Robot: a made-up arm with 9 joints.
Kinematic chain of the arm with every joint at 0, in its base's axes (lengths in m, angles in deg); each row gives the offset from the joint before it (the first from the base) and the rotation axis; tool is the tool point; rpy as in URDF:
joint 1: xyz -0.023 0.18 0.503 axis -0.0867 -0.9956 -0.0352
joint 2: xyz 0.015 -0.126 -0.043 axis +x
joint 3: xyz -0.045 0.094 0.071 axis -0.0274 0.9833 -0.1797
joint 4: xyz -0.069 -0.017 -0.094 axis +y
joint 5: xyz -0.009 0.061 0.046 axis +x
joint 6: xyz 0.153 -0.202 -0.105 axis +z
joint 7: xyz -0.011 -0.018 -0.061 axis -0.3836 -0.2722 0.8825
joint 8: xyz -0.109 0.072 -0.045 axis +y
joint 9: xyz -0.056 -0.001 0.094 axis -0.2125 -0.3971 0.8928
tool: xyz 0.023 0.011 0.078 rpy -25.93 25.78 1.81
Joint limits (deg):
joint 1: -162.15..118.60
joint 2: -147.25..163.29
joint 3: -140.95..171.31
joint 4: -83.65..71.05
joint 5: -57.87..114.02
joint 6: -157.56..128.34
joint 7: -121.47..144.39
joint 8: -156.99..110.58
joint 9: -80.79..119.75
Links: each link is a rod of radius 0.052 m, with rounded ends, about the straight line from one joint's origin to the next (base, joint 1, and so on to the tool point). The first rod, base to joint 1, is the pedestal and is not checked.
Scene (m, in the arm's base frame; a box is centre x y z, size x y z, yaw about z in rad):
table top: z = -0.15
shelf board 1: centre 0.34 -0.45 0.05 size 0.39 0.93 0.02 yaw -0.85
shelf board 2: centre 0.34 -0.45 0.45 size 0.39 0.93 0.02 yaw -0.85
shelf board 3: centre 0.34 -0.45 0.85 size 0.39 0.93 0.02 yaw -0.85
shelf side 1: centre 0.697 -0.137 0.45 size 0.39 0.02 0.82 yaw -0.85
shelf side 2: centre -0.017 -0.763 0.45 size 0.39 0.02 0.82 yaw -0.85
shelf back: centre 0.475 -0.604 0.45 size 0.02 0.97 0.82 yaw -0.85
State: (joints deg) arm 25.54 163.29 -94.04 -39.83 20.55 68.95 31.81 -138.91 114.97
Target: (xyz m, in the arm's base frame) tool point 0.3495 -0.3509 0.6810
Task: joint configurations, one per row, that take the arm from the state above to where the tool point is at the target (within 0.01 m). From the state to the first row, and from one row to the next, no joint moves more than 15 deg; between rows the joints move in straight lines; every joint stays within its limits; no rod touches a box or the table.
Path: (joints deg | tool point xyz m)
1: 19.41 162.28 -81.07 -38.87 15.38 78.22 23.73 -137.66 115.93 | 0.4463 -0.1196 0.3032
2: 13.27 161.27 -68.10 -37.90 10.20 87.48 15.64 -136.41 116.88 | 0.4474 -0.0159 0.3421
3: 7.14 160.25 -55.13 -36.94 5.03 96.75 7.56 -135.17 117.84 | 0.4209 0.0924 0.3715
4: 1.00 159.24 -42.16 -35.97 -0.15 106.01 -0.52 -133.92 118.79 | 0.3670 0.1965 0.3903
5: -5.13 158.23 -29.19 -35.01 -5.32 115.28 -8.61 -132.67 119.75 | 0.2889 0.2873 0.3984
6: 6.68 155.65 -43.37 -33.61 5.34 103.23 0.75 -135.13 118.35 | 0.4015 0.1524 0.4624
7: 18.50 153.07 -57.55 -32.22 16.01 91.17 10.11 -137.58 116.95 | 0.4548 -0.0130 0.5430
8: 30.32 150.49 -71.73 -30.82 26.67 79.12 19.47 -140.03 115.55 | 0.4366 -0.1884 0.6233
9: 42.13 147.91 -85.91 -29.43 37.33 67.07 28.82 -142.49 114.15 | 0.3495 -0.3509 0.6810

